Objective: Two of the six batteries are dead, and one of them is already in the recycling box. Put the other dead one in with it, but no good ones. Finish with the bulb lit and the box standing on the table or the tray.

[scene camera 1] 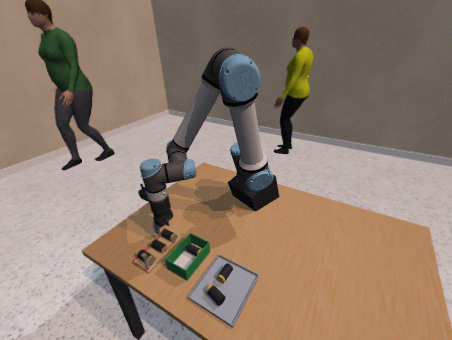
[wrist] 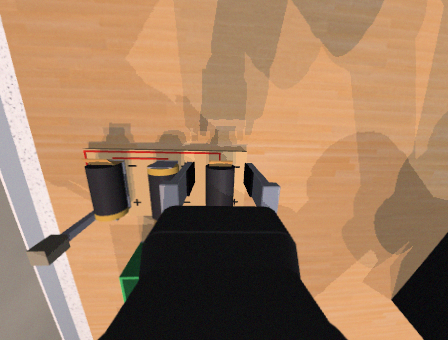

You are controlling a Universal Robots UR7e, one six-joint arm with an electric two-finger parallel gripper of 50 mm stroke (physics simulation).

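Frame: origin at the arm's base, x ahead, y left, z up, level; metres.
Seen in the pictures: gripper, fingertip midpoint: (scene camera 1: 162,228) (wrist: 219,172).
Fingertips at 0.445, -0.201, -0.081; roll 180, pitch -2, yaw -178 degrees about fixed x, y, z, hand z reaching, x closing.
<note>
Pixels of each thing's top centre, then the offset from my fingertips to it, as dx, dy, dz. "*": a spot on its surface instead. Level surfaces: height alone.
- end battery, top centre: (wrist: 220,196) (scene camera 1: 168,232) -0.003, +0.030, -0.007
- middle battery, top centre: (wrist: 160,196) (scene camera 1: 157,242) +0.062, +0.032, -0.007
- green box, top centre: (wrist: 186,305) (scene camera 1: 188,250) +0.032, +0.176, +0.007
- table with one battery, top centre: (scene camera 1: 194,247) -0.004, +0.175, -0.015
- grey tray, top centre: (scene camera 1: 224,284) +0.049, +0.359, -0.041
- grey block, surface spot: (wrist: 49,250) * +0.145, +0.066, +0.036
- wooden table, surface height: dz -0.053
My gripper (scene camera 1: 159,229) (wrist: 219,172) is open and empty, its fingers apart on either side of the end battery (scene camera 1: 168,235) (wrist: 220,186) in the holder (wrist: 140,181). The middle battery (scene camera 1: 158,245) (wrist: 157,192) and the far-end battery (scene camera 1: 145,257) (wrist: 106,190) also sit in the holder. The green box (scene camera 1: 176,268) (wrist: 132,265) stands on the table with one battery (scene camera 1: 193,249) inside. Two batteries (scene camera 1: 225,273) (scene camera 1: 216,294) lie on the grey tray (scene camera 1: 242,285). I cannot make out a bulb or whether it is lit. My gripper body hides part of the box in the wrist view.
A grey block (wrist: 49,250) on a thin arm juts out by the holder's far end. The wooden table (scene camera 1: 325,260) has its edge beyond that block. The robot's black base (scene camera 1: 255,194) stands at the back. Two people (scene camera 1: 65,70) (scene camera 1: 298,75) are beyond the table.
</note>
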